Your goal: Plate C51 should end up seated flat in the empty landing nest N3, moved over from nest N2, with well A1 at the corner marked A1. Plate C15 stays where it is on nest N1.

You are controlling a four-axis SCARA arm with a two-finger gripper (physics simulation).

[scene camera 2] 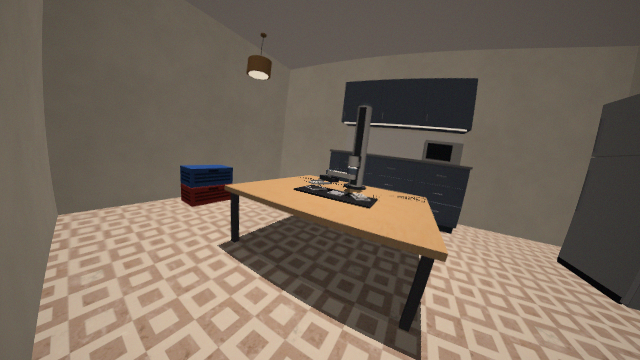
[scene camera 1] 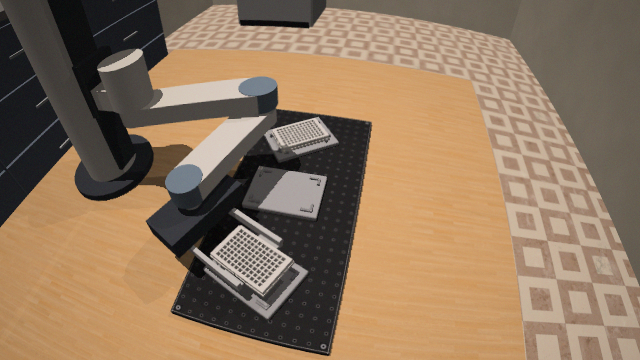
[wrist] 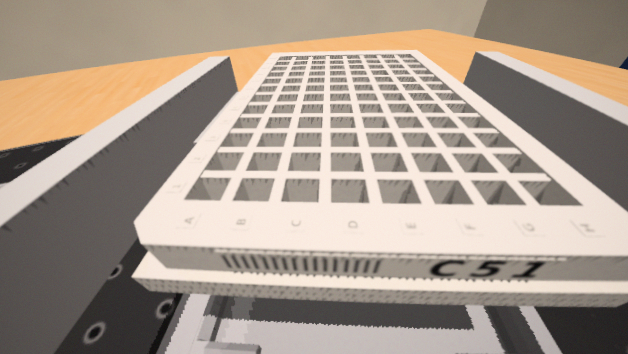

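Observation:
Plate C51 [scene camera 1: 251, 260] [wrist: 350, 235], white with square wells, is held level a little above nest N2 [scene camera 1: 301, 274] [wrist: 350, 340], with a gap and shadow beneath it. My gripper [scene camera 1: 260, 264] [wrist: 347, 77] is shut on plate C51, one long finger along each long side. In the wrist view the plate's A1 corner is at the near left and the C51 label faces the camera. Nest N3 [scene camera 1: 297, 195], grey and empty with corner brackets, lies in the middle, partly in the arm's shadow. Its A1 mark is not readable. Plate C15 [scene camera 1: 301, 134] sits on nest N1 [scene camera 1: 331, 141] at the far end.
The nests stand on a black perforated board [scene camera 1: 345, 200] [scene camera 2: 370, 202] on a wooden table [scene camera 1: 425, 200] [scene camera 2: 400, 227]. The arm's column [scene camera 1: 65, 100] [scene camera 2: 364, 145] stands beside the board, and the forearm [scene camera 1: 225, 145] reaches near nest N3.

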